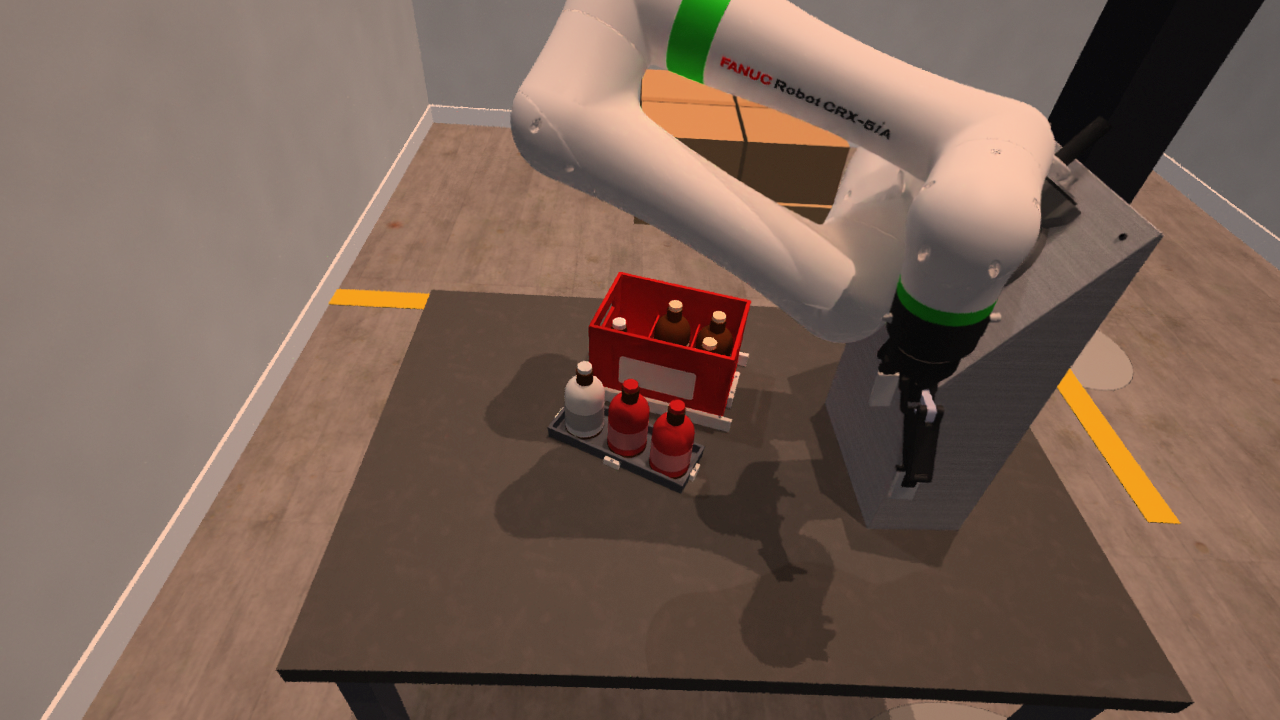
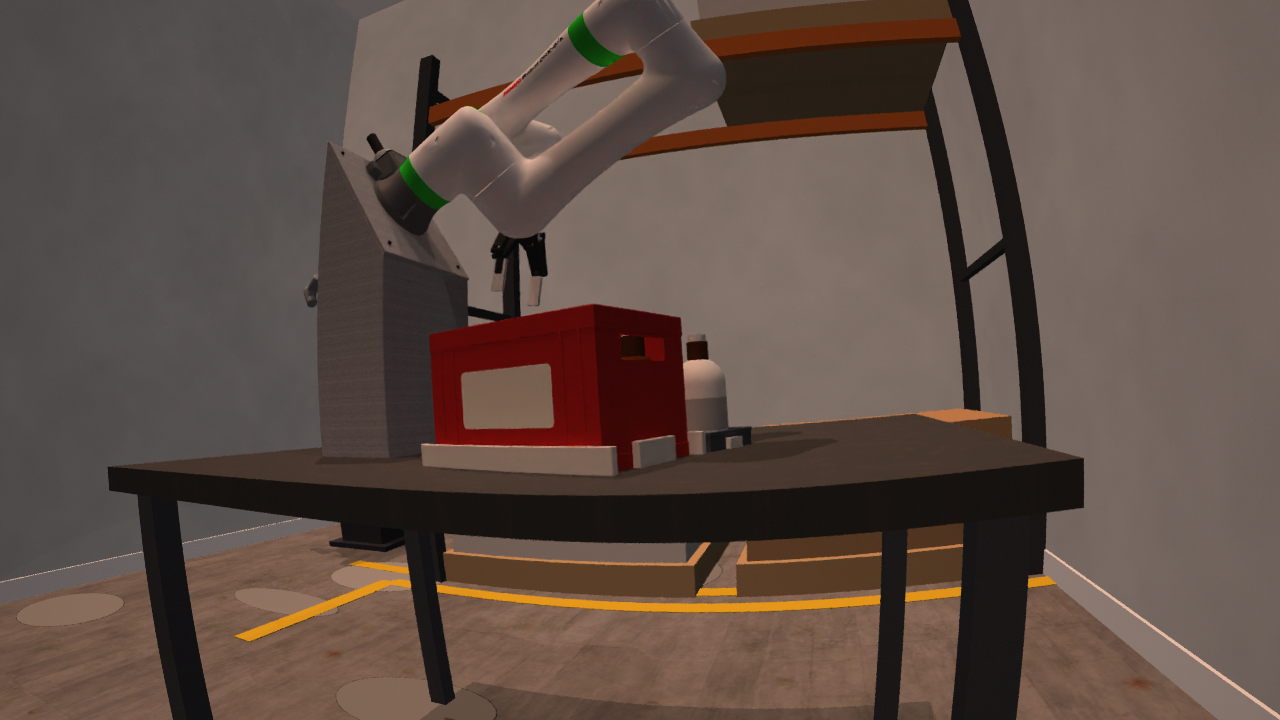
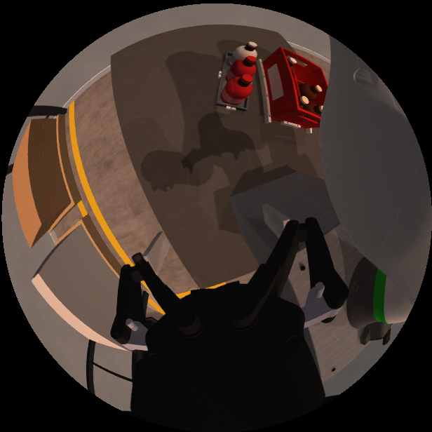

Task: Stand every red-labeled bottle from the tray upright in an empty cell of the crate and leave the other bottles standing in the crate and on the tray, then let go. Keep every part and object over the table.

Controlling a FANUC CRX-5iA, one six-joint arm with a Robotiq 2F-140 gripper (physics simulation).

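Frame: origin at the arm's base, x ahead, y left, z up, level; millimetres.
Seen in the pictures: gripper, between the fingertips: (image 1: 889,447) (image 2: 515,298); arm's base, origin of its link: (image 2: 399,208).
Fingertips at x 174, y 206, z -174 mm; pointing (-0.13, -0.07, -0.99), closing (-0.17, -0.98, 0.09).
Offsets run from my fingertips to a thing's top centre. "spot": to the spot under its first point. Level surfaces: height alone.
Two red bottles stand upright on the dark tray {spot: 414 mm ahead, 272 mm right, 286 mm down} (image 1: 572,442) (image 3: 240,106): the middle one {312 mm ahead, 272 mm right, 137 mm down} (image 1: 628,420) (image 3: 240,70) and the end one {239 mm ahead, 219 mm right, 137 mm down} (image 1: 672,440) (image 3: 236,91). A white bottle {390 mm ahead, 321 mm right, 137 mm down} (image 1: 584,398) (image 2: 704,380) (image 3: 244,54) stands at the tray's other end. The red crate {248 mm ahead, 375 mm right, 122 mm down} (image 1: 608,355) (image 2: 572,394) (image 3: 289,97) stands beside the tray. Inside are two brown bottles {203 mm ahead, 489 mm right, 134 mm down} (image 1: 673,328) {122 mm ahead, 452 mm right, 134 mm down} (image 1: 715,336) and two more pale caps {319 mm ahead, 438 mm right, 134 mm down} (image 1: 619,324) {155 mm ahead, 375 mm right, 134 mm down} (image 1: 709,343); the crate walls hide much of its cells. My gripper (image 1: 895,437) (image 2: 516,286) (image 3: 213,226) is open and empty, raised above the table near the pedestal, well apart from tray and crate.
The grey pedestal (image 1: 930,483) (image 2: 353,358) (image 3: 280,200) stands on the table {297 mm down} (image 1: 501,608) (image 2: 268,465) close to my gripper. White guide strips {spot: 205 mm ahead, 555 mm right, 280 mm down} (image 2: 519,457) lie around the crate's base. Cardboard boxes (image 1: 787,170) and a tall rack (image 2: 1002,223) stand beyond the table.
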